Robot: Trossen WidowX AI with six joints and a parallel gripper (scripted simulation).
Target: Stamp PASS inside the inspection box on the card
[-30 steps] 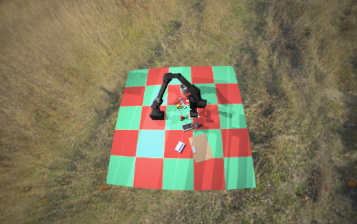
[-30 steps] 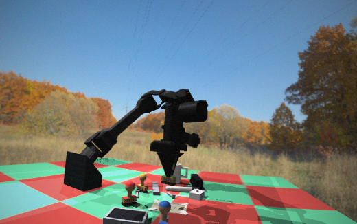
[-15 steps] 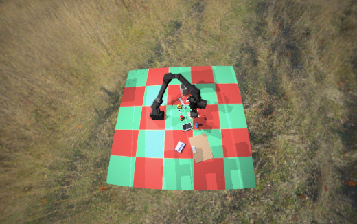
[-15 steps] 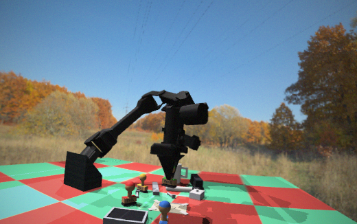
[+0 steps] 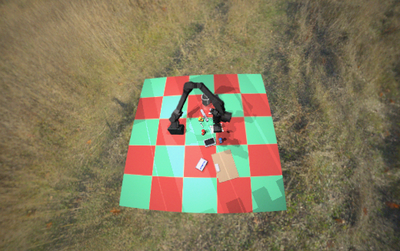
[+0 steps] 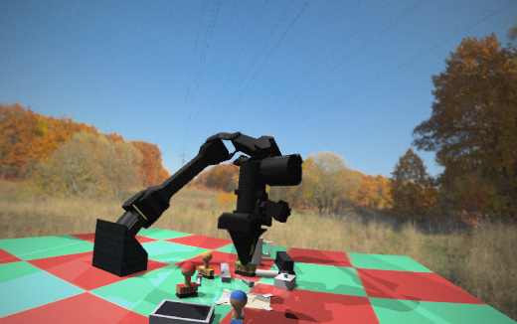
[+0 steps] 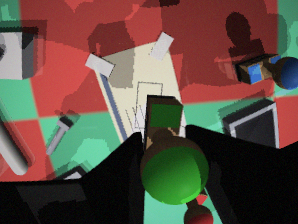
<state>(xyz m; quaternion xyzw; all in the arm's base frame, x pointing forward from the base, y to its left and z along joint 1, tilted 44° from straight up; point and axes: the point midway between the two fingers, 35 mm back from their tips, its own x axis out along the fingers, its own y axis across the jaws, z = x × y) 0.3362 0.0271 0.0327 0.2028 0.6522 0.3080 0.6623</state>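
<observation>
Right now my gripper tip is 80 mm above the card and 10 mm to the right of it. Also, from my gripper tip: red-knobbed stamp (110 mm behind, 60 mm below, 50 mm to the right); then blue-knobbed stamp (110 mm to the right, 60 mm below, 40 mm ahead); then green-knobbed stamp (right at my gripper tip).
</observation>
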